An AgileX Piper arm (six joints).
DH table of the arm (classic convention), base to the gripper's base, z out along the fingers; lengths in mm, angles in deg. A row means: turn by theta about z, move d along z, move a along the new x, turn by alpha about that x. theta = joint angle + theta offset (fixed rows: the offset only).
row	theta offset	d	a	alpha
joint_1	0	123	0	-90
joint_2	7.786	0	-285	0
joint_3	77.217	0	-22	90
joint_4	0	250.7	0	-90
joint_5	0	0	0	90
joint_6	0	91	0	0
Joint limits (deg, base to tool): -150..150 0..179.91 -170..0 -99.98..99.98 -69.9..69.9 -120..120
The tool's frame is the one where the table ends.
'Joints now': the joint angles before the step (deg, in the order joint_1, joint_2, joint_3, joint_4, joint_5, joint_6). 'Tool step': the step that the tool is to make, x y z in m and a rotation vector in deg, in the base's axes. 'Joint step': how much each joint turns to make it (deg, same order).
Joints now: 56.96, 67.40, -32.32, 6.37, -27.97, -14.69
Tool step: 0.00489, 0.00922, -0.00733, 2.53, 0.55, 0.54
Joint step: 0.00, 3.60, 0.00, -1.99, -5.27, 3.80
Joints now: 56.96, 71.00, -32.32, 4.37, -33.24, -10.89
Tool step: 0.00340, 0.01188, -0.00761, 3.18, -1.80, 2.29
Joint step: 0.00, 4.47, 0.00, -4.20, -8.04, 3.81
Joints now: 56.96, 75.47, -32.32, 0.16, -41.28, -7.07
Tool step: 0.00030, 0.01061, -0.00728, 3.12, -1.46, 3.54
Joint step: 0.00, 3.99, 0.00, -4.66, -7.51, 3.86
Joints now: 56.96, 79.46, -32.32, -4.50, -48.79, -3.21
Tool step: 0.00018, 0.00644, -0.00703, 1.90, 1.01, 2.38
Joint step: 0.00, 2.68, 0.00, -2.43, -4.01, 3.40
